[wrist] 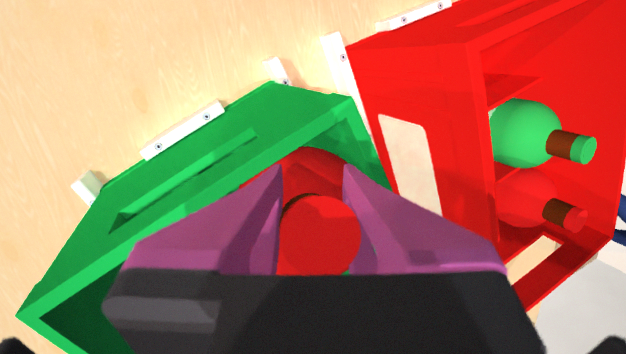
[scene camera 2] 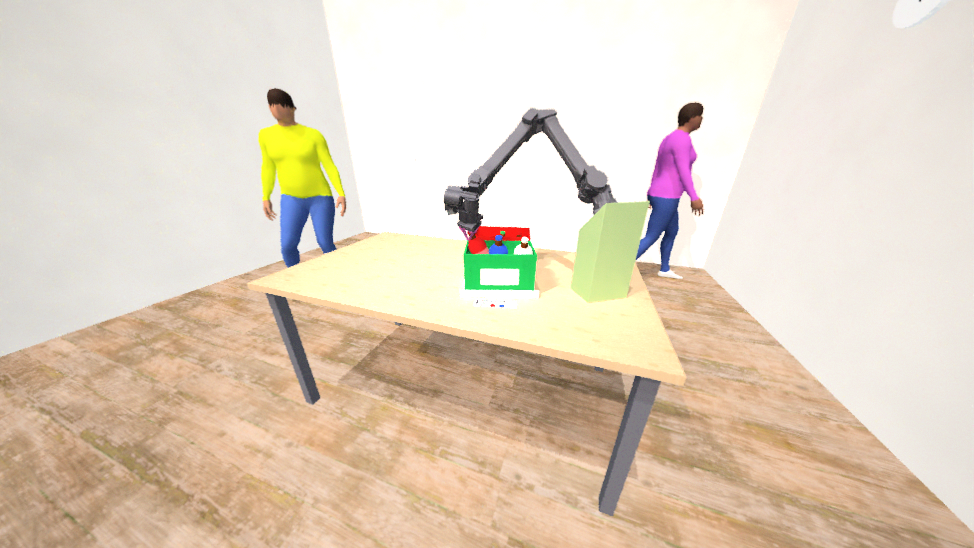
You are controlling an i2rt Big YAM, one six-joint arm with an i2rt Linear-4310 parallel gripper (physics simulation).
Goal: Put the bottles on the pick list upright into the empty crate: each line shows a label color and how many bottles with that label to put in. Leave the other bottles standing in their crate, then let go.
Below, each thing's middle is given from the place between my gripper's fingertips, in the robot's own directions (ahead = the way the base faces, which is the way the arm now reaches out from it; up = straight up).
Labels:
Now: the green bottle (wrist: 524, 133) 27 cm to the right of my hand, 11 cm below it and 7 cm behind it.

